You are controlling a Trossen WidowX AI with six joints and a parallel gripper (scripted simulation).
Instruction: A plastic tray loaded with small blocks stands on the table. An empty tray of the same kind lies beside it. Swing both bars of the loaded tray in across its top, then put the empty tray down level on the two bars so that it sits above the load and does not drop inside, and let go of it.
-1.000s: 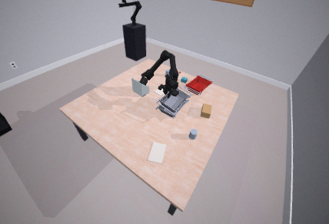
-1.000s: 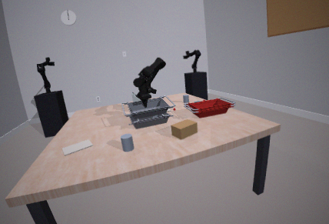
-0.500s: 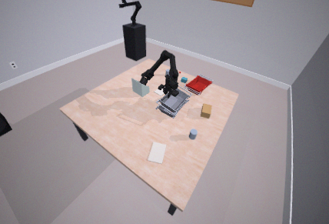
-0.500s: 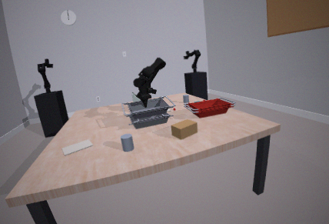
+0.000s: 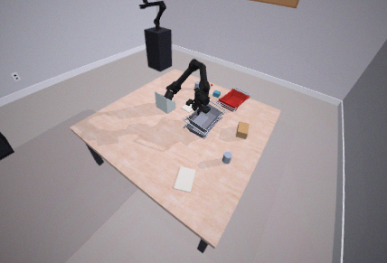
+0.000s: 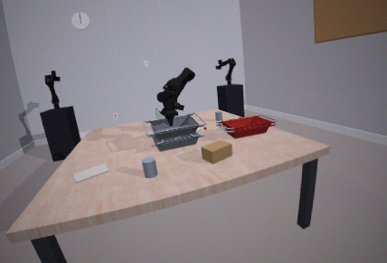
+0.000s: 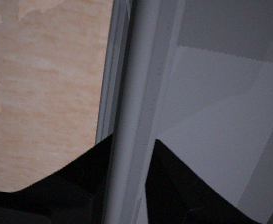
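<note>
Now: the grey tray 70 mm ahead of my gripper tip and 20 mm above it. The rest, counted from my gripper tip: tan box: 340 mm ahead, 140 mm to the left, 70 mm below; teal block: 460 mm to the left, 80 mm below, 80 mm behind.
</note>
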